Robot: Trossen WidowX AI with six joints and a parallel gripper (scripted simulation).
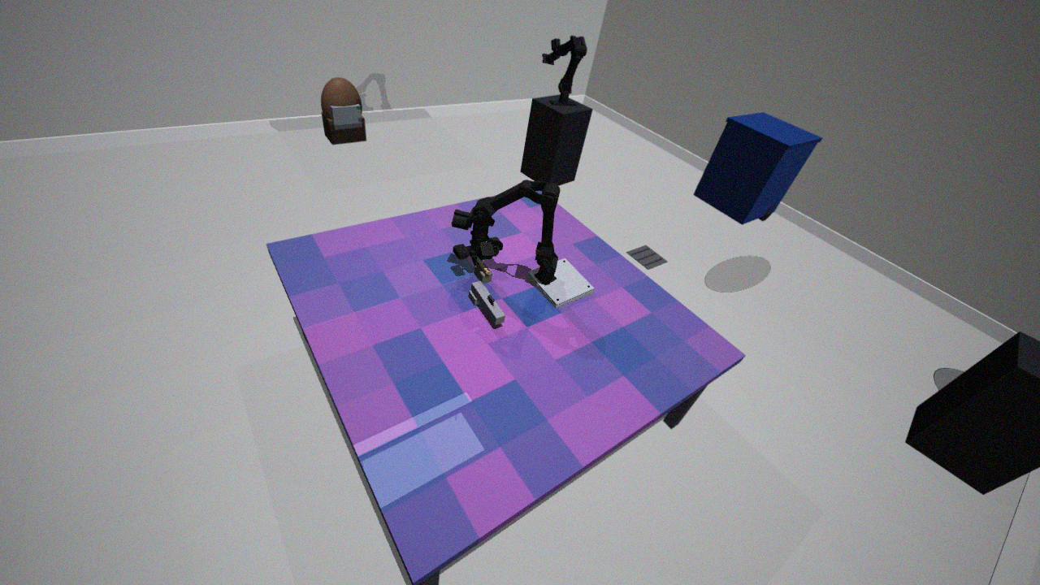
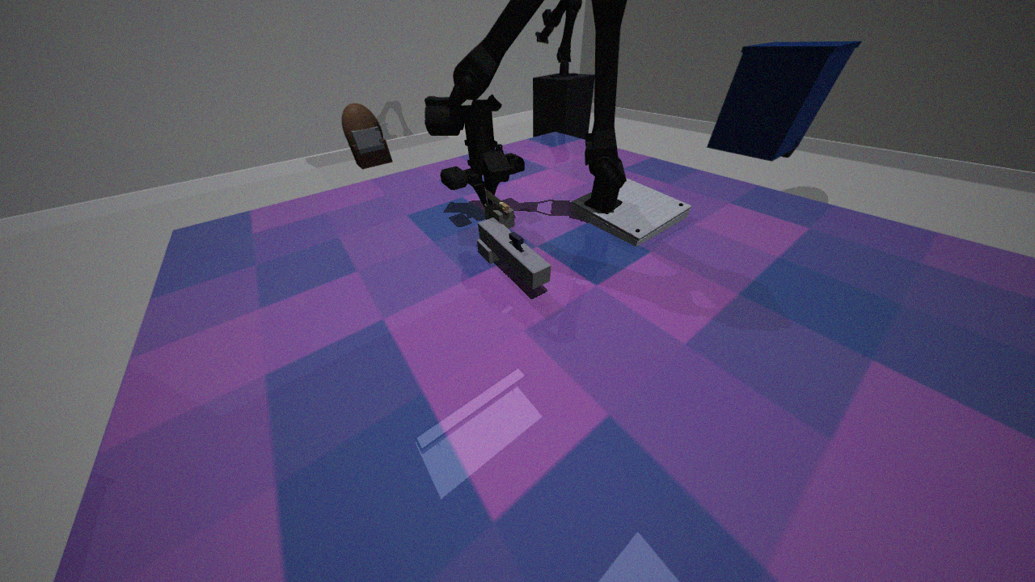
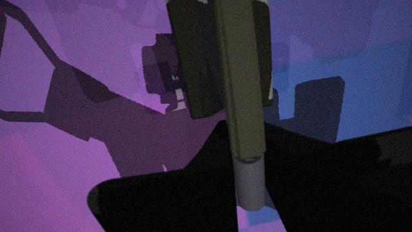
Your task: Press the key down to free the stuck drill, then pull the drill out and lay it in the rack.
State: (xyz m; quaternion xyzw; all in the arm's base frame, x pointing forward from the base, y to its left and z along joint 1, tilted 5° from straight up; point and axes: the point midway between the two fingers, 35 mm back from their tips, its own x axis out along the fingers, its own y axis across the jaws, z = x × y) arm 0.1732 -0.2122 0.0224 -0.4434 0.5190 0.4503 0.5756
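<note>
The drill lies 1 cm ahead of my gripper tip, 4 cm to the left of it and 3 cm above it. Round my gripper tip: dark key 12 cm ahead, 22 cm to the left, 3 cm above; then grey block 11 cm ahead, 20 cm to the left, 1 cm above; then grey rack 1 cm ahead, 5 cm to the left.
</note>
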